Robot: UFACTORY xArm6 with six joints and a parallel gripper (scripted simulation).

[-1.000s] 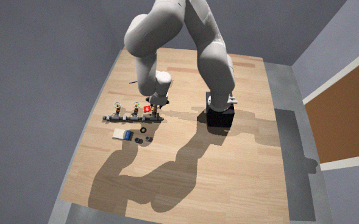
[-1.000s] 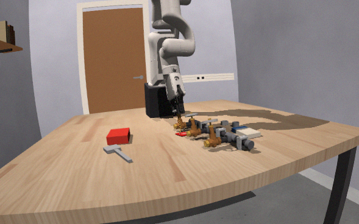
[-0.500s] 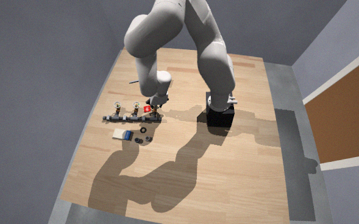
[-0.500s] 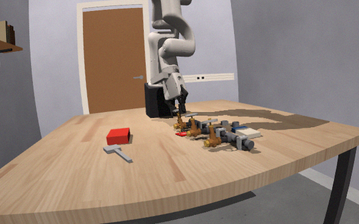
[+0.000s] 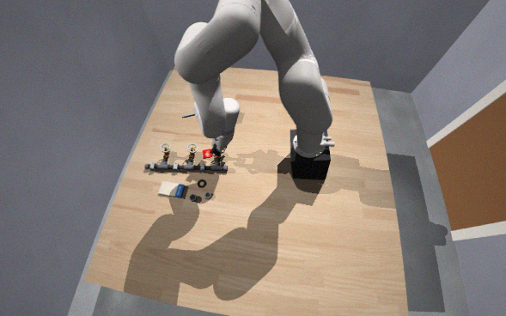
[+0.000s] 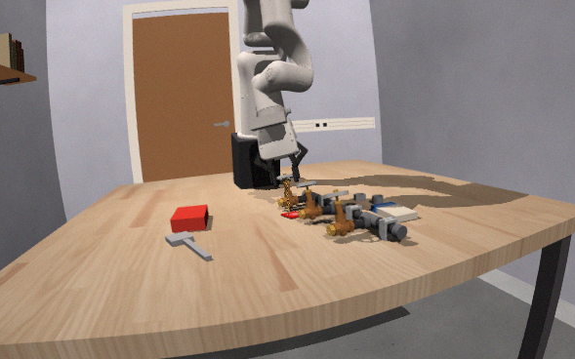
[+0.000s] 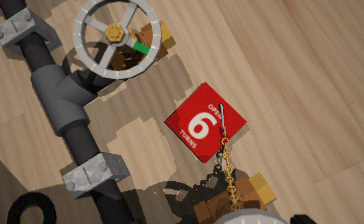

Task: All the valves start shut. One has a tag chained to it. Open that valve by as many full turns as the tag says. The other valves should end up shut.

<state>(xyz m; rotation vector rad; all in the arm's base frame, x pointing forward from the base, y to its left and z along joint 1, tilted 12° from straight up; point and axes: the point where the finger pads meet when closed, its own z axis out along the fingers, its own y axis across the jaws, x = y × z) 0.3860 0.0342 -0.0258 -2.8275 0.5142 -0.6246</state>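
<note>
Now: the red tag 8 cm below my hand, 8 cm ahead of it and 1 cm to the right of it. Round my hand: grey hammer-like tool: 24 cm to the right, 21 cm ahead, 8 cm below; then grey box: 21 cm to the left, 19 cm ahead, 7 cm below; then red box: 25 cm to the right, 7 cm below, 5 cm ahead.
</note>
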